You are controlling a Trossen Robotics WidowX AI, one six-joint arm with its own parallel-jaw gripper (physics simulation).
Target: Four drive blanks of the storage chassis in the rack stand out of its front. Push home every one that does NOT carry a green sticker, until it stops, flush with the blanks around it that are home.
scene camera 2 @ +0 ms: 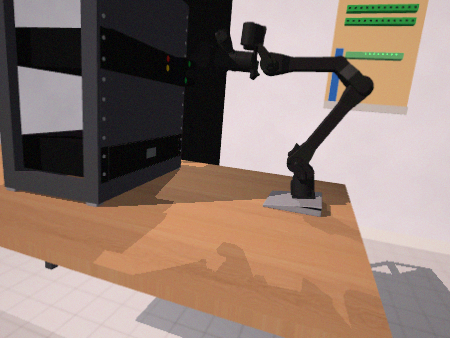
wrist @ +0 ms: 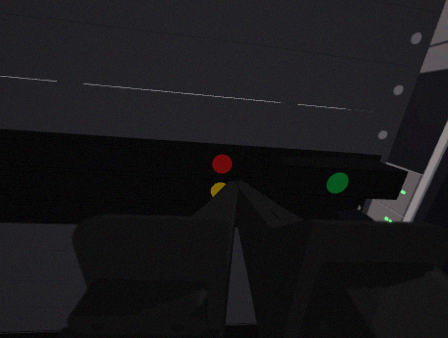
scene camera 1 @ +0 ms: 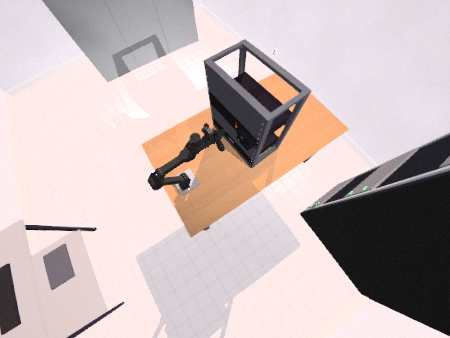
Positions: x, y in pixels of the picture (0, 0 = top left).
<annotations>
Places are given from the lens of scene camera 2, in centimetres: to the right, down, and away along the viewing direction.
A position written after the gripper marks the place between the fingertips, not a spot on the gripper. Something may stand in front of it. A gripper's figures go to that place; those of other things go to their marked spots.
gripper point(scene camera 2: 190, 56): -11, -35, 89
rack point(scene camera 2: 118, 149): -28, -5, 74
</annotations>
